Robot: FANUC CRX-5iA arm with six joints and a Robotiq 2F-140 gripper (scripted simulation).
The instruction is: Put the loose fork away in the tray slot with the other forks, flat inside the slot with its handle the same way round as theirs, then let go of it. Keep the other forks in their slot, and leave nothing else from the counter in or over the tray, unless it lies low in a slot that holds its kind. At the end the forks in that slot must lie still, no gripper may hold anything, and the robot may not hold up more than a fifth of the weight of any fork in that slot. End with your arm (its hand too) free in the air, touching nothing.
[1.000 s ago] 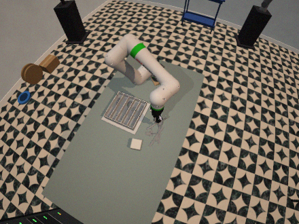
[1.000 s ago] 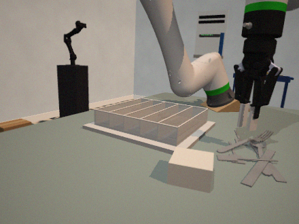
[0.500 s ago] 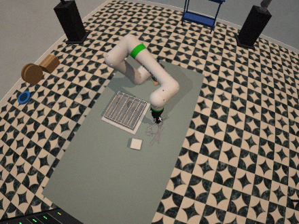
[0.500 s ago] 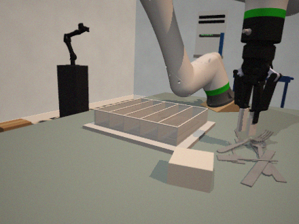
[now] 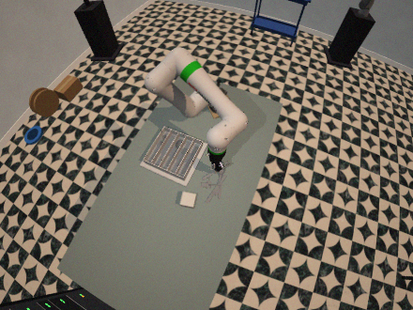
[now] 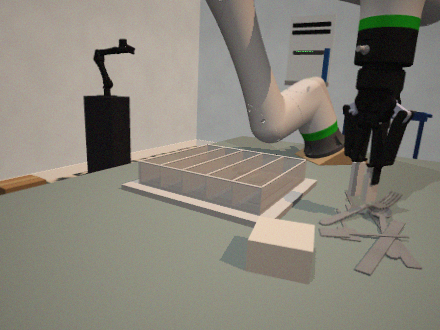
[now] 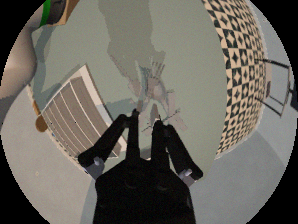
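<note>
My gripper is now 8 cm past the slotted tray, 28 cm to the left of it and 2 cm above it. From my hand the other things lie so: cream block (21 cm ahead, 13 cm to the right, 5 cm below).
</note>
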